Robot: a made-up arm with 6 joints. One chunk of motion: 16 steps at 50 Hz.
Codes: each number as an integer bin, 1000 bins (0 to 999) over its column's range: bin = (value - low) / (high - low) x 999, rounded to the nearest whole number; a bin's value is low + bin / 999 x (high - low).
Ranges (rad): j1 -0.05..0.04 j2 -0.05..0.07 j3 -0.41..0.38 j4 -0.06..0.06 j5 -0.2..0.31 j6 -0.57..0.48
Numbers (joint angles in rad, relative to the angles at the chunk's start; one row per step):
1: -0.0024 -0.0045 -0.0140 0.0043 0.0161 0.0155
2: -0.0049 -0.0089 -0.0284 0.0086 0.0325 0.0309
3: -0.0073 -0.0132 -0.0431 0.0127 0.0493 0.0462
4: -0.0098 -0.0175 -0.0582 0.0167 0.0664 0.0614
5: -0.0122 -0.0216 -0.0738 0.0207 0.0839 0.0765
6: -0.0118 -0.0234 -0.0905 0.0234 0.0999 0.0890
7: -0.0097 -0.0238 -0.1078 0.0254 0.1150 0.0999
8: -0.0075 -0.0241 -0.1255 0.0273 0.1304 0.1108
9: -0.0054 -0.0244 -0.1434 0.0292 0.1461 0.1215
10: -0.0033 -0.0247 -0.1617 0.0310 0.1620 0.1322
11: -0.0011 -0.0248 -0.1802 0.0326 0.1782 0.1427
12: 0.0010 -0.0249 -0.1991 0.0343 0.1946 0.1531
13: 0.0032 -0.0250 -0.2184 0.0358 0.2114 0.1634
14: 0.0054 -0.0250 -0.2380 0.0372 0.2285 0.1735
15: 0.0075 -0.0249 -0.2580 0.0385 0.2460 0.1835
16: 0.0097 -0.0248 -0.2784 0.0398 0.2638 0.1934
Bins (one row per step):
1: 528 379 501 535 423 557
2: 501 342 483 571 455 572
3: 474 306 464 605 488 586
4: 446 271 445 639 522 601
5: 420 236 425 672 556 615
6: 424 221 404 694 587 627
7: 447 218 382 711 617 637
8: 472 216 360 727 647 648
9: 495 213 337 743 678 658
10: 518 211 314 758 709 668
11: 543 210 291 771 741 678
12: 566 209 267 785 773 688
13: 591 208 242 798 806 698
14: 615 208 218 809 839 707
15: 638 209 192 820 874 717
16: 663 210 166 831 909 726

